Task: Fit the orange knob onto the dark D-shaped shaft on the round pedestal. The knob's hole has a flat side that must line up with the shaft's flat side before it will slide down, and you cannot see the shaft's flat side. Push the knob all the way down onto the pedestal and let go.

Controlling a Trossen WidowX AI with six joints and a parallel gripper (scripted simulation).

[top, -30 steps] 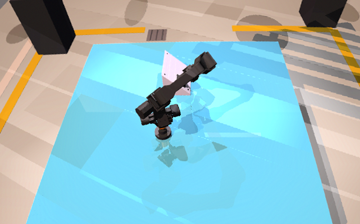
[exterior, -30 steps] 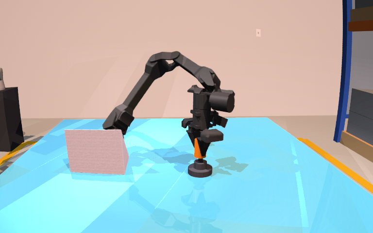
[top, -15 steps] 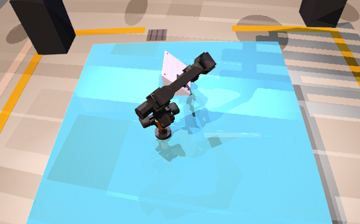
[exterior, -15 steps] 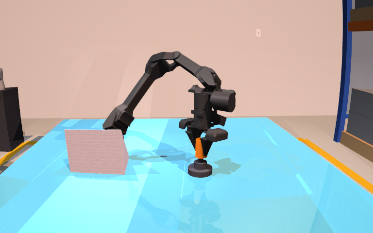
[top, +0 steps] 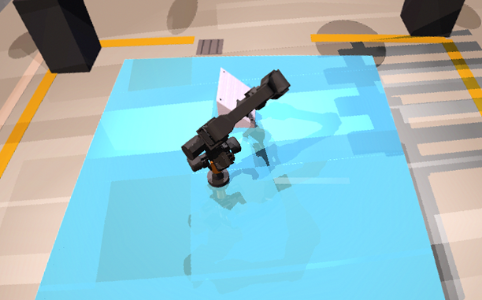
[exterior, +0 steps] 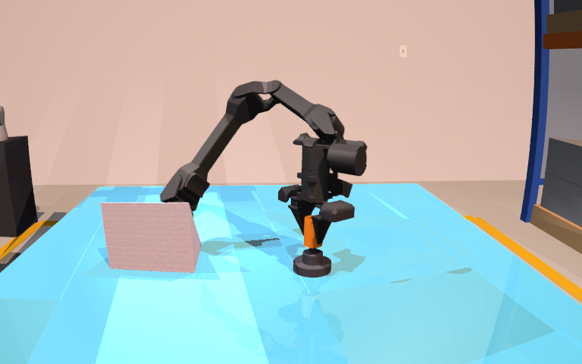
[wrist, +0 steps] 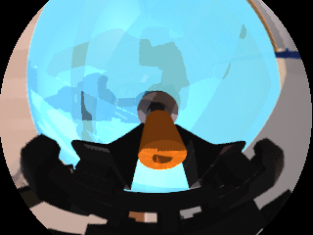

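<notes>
Now: the orange knob 20 mm above my gripper tip. Round my gripper tip: dark round pedestal 40 mm below.
</notes>
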